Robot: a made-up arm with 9 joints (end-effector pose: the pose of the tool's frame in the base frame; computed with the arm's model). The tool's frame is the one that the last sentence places.
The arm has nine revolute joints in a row. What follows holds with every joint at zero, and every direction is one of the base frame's. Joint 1 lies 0.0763 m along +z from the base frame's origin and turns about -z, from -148.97 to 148.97 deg. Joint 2 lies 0.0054 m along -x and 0.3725 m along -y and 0.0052 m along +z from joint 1 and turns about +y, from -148.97 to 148.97 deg. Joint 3 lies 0.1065 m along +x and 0.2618 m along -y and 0.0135 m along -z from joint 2 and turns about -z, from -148.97 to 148.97 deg. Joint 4 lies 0.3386 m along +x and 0.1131 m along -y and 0.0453 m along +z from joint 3 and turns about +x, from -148.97 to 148.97 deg. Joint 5 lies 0.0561 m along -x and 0.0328 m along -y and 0.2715 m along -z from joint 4 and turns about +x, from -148.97 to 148.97 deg. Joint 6 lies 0.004 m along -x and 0.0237 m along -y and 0.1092 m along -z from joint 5 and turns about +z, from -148.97 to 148.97 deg. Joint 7 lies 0.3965 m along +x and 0.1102 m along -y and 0.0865 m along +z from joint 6 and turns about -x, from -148.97 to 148.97 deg. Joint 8 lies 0.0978 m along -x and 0.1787 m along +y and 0.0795 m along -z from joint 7 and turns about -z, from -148.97 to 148.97 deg. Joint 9 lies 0.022 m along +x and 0.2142 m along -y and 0.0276 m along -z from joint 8 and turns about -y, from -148.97 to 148.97 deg. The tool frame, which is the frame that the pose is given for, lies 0.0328 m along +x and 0.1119 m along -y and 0.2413 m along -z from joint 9; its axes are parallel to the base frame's.
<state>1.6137 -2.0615 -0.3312 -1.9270 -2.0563 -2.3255 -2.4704 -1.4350 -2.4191</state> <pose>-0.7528 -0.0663 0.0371 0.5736 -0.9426 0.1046</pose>
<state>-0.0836 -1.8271 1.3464 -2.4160 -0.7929 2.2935 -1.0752 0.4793 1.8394</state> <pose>-0.2940 -0.9912 -0.5072 -0.0193 0.0807 -0.8694</pose>
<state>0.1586 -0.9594 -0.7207 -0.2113 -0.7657 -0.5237 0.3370 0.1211 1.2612</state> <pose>0.2608 -0.7676 0.9490 -1.6972 -2.4455 0.1826</pose>
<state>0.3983 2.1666 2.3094 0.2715 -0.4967 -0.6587 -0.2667 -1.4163 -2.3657</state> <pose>0.0127 -0.7985 0.7711 -0.2253 -1.2567 1.3745</pose>
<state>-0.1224 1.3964 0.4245 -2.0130 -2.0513 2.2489 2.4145 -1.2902 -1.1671</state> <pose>0.6071 -1.3654 0.3270 -1.3932 1.0946 -0.6458</pose>
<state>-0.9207 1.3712 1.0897 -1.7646 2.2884 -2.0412 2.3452 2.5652 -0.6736</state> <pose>0.2535 -0.2348 0.3518 2.1247 1.0081 0.3724</pose>
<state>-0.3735 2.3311 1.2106 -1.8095 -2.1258 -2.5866 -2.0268 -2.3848 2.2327</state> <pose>0.6270 -0.4618 0.6568 -1.7844 -0.9637 1.4935</pose>
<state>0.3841 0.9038 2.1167 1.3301 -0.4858 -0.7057 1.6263 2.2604 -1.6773</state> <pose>-0.7471 -0.8116 -0.5618 0.4700 1.0708 1.4866</pose>
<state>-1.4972 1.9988 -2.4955 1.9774 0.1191 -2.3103 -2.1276 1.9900 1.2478</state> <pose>0.4526 0.1290 0.1904 2.3733 1.1894 -0.3662</pose>
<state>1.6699 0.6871 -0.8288 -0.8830 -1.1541 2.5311 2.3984 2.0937 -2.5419</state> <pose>-0.9455 -0.5376 -0.7710 -0.2176 1.6711 0.5681</pose>
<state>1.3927 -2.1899 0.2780 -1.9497 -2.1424 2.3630 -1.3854 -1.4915 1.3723</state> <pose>-1.3757 -0.2496 -0.3587 0.5540 2.0741 2.0882</pose>
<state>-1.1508 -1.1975 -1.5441 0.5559 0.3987 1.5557 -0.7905 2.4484 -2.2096</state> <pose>0.5452 -0.3181 0.4133 -1.9252 1.1307 0.0318</pose>
